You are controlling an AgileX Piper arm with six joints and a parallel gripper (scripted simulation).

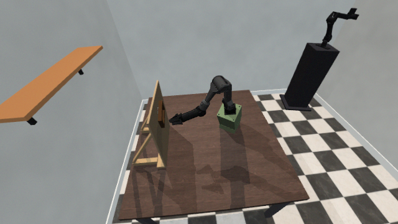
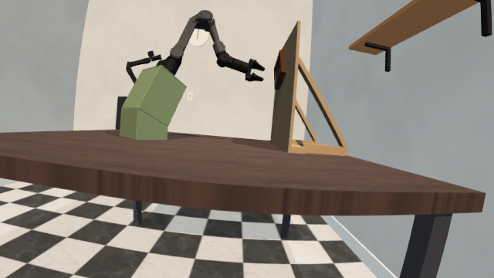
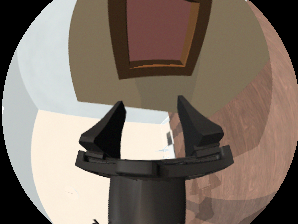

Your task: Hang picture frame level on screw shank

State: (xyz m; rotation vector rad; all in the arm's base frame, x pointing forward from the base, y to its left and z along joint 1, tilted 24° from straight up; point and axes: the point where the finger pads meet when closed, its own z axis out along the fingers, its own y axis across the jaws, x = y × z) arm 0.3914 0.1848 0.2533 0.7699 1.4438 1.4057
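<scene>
My gripper is now 10 cm short of the brown picture frame, 6 cm to the left of it and 1 cm below it.
</scene>
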